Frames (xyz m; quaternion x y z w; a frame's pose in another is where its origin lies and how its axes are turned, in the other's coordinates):
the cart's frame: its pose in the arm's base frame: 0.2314 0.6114 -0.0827 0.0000 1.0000 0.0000 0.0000
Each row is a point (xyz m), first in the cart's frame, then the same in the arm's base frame.
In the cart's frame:
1: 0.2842 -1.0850 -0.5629
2: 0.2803 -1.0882 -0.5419
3: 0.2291 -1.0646 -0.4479
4: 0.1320 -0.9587 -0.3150
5: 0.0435 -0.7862 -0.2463
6: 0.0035 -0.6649 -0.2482
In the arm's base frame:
1: -0.0528 -0.4736 0.4802
2: -0.0489 -0.4768 0.4592
3: 0.0023 -0.4532 0.3652
4: 0.0994 -0.3473 0.2323
5: 0.1879 -0.1748 0.1636
6: 0.2279 -0.0535 0.1655

